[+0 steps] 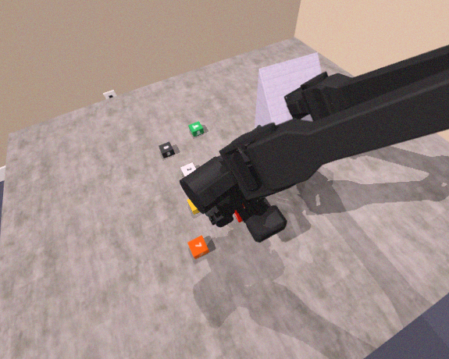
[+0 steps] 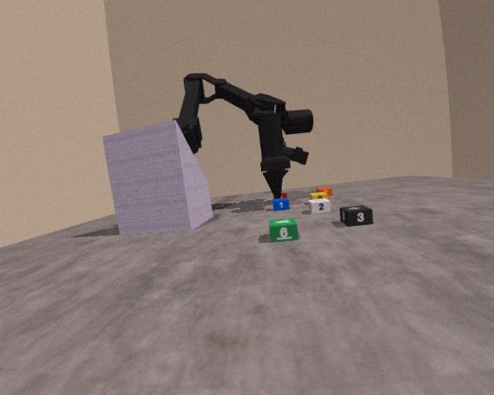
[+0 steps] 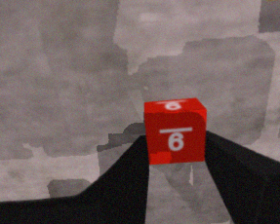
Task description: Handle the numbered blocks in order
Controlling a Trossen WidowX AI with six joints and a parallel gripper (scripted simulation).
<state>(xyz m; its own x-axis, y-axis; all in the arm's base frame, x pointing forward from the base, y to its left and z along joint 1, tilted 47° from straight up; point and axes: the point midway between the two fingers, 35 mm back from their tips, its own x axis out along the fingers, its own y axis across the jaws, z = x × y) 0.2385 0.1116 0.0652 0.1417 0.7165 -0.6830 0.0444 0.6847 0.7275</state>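
Now: the red 9 block 1 cm ahead of my gripper tip. From my gripper tip the other things lie so: yellow 0 block 8 cm ahead, 7 cm to the right; blue 1 block 9 cm to the right; orange 7 block 12 cm ahead, 2 cm to the left.
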